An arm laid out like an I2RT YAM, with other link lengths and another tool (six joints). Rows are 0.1 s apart.
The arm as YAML. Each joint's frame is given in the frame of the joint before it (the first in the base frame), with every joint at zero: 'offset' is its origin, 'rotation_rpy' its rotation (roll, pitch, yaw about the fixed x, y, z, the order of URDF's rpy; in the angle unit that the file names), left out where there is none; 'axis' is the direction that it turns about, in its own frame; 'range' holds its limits. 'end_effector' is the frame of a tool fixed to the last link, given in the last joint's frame.
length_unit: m
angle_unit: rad
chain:
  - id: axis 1
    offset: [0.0, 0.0, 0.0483]
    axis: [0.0, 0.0, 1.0]
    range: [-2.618, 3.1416]
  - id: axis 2
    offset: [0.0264, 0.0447, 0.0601]
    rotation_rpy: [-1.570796, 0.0, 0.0]
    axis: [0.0, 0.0, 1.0]
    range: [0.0, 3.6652]
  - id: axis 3
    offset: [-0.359, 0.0, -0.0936]
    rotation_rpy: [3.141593, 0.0, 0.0]
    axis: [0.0, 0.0, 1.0]
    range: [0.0, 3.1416]
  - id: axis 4
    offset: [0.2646, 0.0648, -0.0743]
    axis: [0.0, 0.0, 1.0]
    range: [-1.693, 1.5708]
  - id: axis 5
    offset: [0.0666, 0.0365, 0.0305]
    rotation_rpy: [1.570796, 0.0, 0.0]
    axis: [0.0, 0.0, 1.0]
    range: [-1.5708, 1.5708]
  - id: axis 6
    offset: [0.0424, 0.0, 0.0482]
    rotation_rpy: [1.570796, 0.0, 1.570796]
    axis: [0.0, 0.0, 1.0]
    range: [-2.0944, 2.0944]
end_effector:
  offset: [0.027, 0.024, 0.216]
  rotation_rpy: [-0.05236, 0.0, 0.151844]
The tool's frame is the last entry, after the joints.
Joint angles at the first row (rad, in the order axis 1, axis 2, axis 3, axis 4, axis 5, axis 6):
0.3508 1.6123 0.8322 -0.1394 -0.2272 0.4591
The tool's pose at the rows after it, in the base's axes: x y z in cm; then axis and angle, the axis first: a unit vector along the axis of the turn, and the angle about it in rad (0 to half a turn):
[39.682 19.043 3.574 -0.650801 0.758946 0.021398 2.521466]
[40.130 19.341 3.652 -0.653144 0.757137 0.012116 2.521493]
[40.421 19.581 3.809 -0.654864 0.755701 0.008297 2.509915]
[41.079 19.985 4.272 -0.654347 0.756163 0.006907 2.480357]
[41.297 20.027 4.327 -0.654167 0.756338 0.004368 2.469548]
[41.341 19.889 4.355 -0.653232 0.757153 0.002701 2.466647]
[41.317 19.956 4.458 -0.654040 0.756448 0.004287 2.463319]
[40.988 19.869 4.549 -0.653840 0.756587 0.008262 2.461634]
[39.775 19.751 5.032 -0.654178 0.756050 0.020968 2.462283]
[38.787 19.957 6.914 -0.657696 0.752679 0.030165 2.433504]
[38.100 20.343 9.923 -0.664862 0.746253 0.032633 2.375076]
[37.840 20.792 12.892 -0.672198 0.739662 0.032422 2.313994]
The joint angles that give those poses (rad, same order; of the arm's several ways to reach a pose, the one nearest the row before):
0.3725 1.6486 0.8562 -0.1516 -0.2008 0.4526
0.3885 1.6569 0.8677 -0.1482 -0.1772 0.4553
0.3943 1.6569 0.8658 -0.1326 -0.1715 0.4561
0.3939 1.6558 0.8631 -0.1013 -0.1760 0.4622
0.3939 1.6550 0.8562 -0.0833 -0.1741 0.4633
0.3916 1.6524 0.8520 -0.0784 -0.1726 0.4633
0.3904 1.6501 0.8517 -0.0780 -0.1776 0.4622
0.3859 1.6405 0.8444 -0.0811 -0.1875 0.4618
0.3782 1.6070 0.8310 -0.1089 -0.2142 0.4622
0.3744 1.5463 0.8280 -0.1432 -0.2424 0.4629
0.3740 1.4658 0.8318 -0.1715 -0.2672 0.4625
0.3737 1.4017 0.8467 -0.1902 -0.2882 0.4625

